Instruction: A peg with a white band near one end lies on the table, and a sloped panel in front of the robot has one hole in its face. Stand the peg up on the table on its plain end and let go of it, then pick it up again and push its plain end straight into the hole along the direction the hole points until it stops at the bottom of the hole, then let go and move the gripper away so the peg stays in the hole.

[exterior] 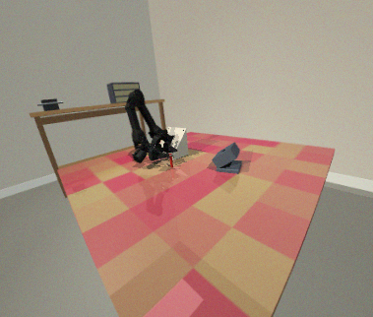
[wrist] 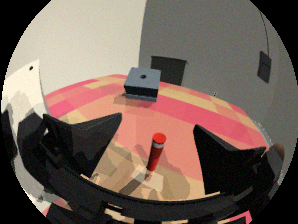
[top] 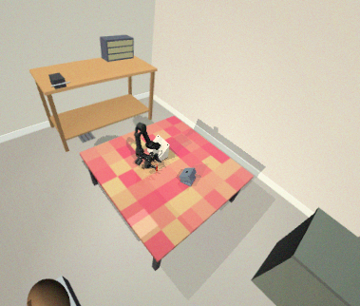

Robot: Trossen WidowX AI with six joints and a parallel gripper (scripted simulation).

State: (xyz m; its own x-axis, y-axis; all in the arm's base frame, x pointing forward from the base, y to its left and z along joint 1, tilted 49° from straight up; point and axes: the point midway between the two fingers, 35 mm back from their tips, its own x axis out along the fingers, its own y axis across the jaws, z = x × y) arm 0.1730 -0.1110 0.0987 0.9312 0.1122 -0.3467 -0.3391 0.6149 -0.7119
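My gripper tip is now 2 cm past the red peg, 1 cm to the left of it and 3 cm above it. From my gripper tip the other things lie so: grey-blue sloped panel 24 cm ahead, 16 cm to the left, 2 cm below.
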